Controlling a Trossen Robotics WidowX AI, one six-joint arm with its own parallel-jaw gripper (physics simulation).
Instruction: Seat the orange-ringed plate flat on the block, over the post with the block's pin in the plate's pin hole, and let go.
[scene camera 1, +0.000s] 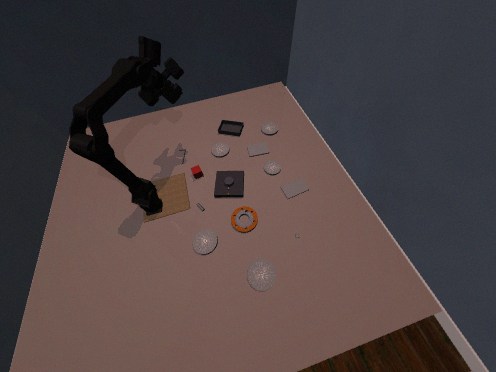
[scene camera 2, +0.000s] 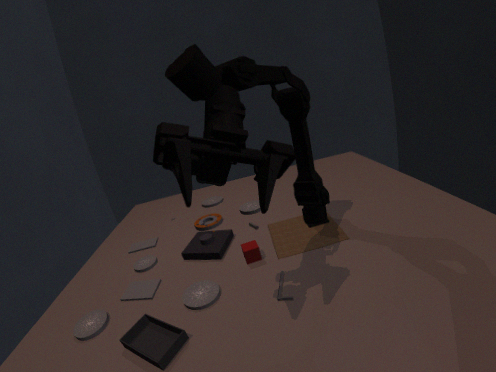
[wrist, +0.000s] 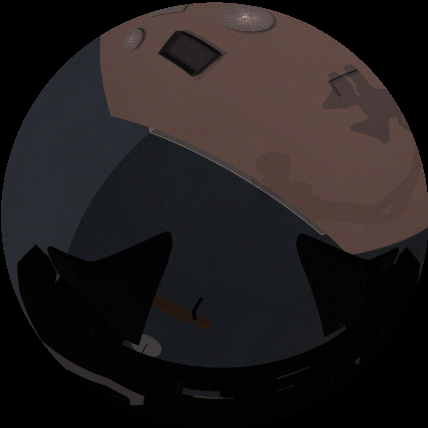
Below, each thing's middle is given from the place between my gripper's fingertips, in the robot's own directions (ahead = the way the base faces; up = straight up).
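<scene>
Black tray (scene camera 2: 149, 337): 260 mm below my hand, 230 mm ahead, 50 mm to the right.
</scene>
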